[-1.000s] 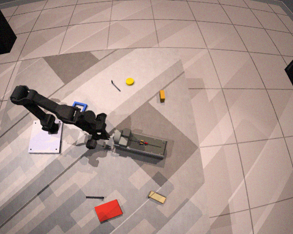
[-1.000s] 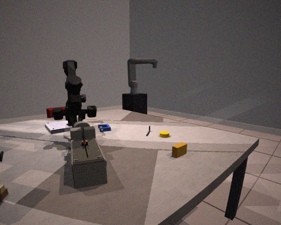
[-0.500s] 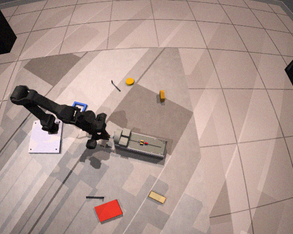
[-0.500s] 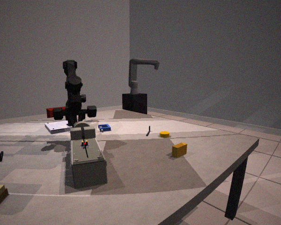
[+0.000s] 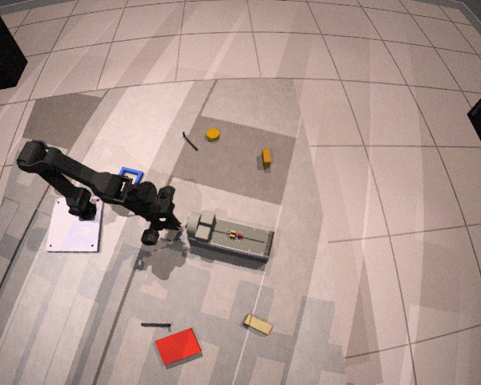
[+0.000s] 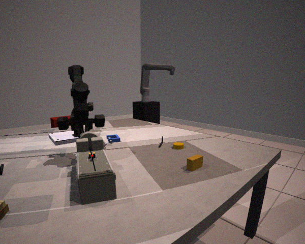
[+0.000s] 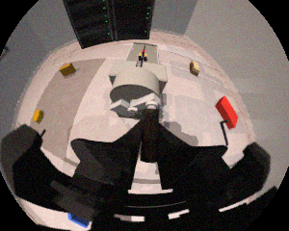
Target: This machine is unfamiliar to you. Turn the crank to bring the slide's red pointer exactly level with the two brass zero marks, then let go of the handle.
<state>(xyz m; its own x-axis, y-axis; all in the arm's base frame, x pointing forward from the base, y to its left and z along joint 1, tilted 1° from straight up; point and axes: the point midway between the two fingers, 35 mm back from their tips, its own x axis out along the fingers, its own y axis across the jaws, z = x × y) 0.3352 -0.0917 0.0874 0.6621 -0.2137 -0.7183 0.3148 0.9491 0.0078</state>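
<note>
My gripper tip is now 2 cm below the dark crank handle, 2 cm past it and 1 cm to the right of it. The rest, counted from my gripper tip: blue block (24 cm to the left, 20 cm behind, 8 cm below); then red plate (37 cm to the right, 7 cm below, 3 cm behind); then red pointer (19 cm ahead, 4 cm to the right).
</note>
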